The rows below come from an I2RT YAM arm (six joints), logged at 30 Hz.
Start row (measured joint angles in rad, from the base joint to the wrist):
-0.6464 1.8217 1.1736 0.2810 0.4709 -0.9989
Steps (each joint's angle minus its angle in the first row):
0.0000 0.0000 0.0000 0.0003 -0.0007 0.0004
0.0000 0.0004 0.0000 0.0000 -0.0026 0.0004
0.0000 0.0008 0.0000 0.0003 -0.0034 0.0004
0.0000 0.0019 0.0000 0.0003 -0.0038 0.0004
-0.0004 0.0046 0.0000 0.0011 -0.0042 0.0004
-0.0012 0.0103 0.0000 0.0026 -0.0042 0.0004
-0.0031 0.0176 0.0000 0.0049 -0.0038 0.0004
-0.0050 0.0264 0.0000 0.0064 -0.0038 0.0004
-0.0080 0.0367 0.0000 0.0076 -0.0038 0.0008
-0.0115 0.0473 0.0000 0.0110 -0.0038 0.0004
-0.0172 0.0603 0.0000 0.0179 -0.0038 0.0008
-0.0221 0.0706 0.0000 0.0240 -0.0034 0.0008
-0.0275 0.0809 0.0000 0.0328 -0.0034 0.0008
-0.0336 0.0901 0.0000 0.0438 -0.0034 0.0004
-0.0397 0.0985 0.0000 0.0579 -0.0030 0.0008
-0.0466 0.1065 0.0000 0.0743 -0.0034 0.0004
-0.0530 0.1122 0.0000 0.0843 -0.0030 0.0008
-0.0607 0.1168 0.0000 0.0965 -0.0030 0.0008
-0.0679 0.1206 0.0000 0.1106 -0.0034 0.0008
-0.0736 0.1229 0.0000 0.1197 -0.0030 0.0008
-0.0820 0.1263 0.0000 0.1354 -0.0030 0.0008
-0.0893 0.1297 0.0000 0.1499 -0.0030 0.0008
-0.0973 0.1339 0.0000 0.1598 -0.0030 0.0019
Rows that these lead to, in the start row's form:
-0.6464 1.8217 1.1736 0.2813 0.4702 -0.9985
-0.6464 1.8221 1.1736 0.2810 0.4683 -0.9985
-0.6464 1.8225 1.1736 0.2813 0.4675 -0.9985
-0.6464 1.8236 1.1736 0.2813 0.4671 -0.9985
-0.6468 1.8263 1.1736 0.2821 0.4667 -0.9985
-0.6476 1.8320 1.1736 0.2836 0.4667 -0.9985
-0.6495 1.8393 1.1736 0.2859 0.4671 -0.9985
-0.6514 1.8481 1.1736 0.2874 0.4671 -0.9985
-0.6544 1.8584 1.1736 0.2886 0.4671 -0.9981
-0.6579 1.8690 1.1736 0.2920 0.4671 -0.9985
-0.6636 1.8820 1.1736 0.2989 0.4671 -0.9981
-0.6685 1.8923 1.1736 0.3050 0.4675 -0.9981
-0.6739 1.9026 1.1736 0.3138 0.4675 -0.9981
-0.6800 1.9118 1.1736 0.3248 0.4675 -0.9985
-0.6861 1.9202 1.1736 0.3389 0.4679 -0.9981
-0.6930 1.9282 1.1736 0.3553 0.4675 -0.9985
-0.6994 1.9339 1.1736 0.3653 0.4679 -0.9981
-0.7071 1.9385 1.1736 0.3775 0.4679 -0.9981
-0.7143 1.9423 1.1736 0.3916 0.4675 -0.9981
-0.7200 1.9446 1.1736 0.4007 0.4679 -0.9981
-0.7284 1.9480 1.1736 0.4164 0.4679 -0.9981
-0.7357 1.9514 1.1736 0.4309 0.4679 -0.9981
-0.7437 1.9556 1.1736 0.4408 0.4679 -0.9970

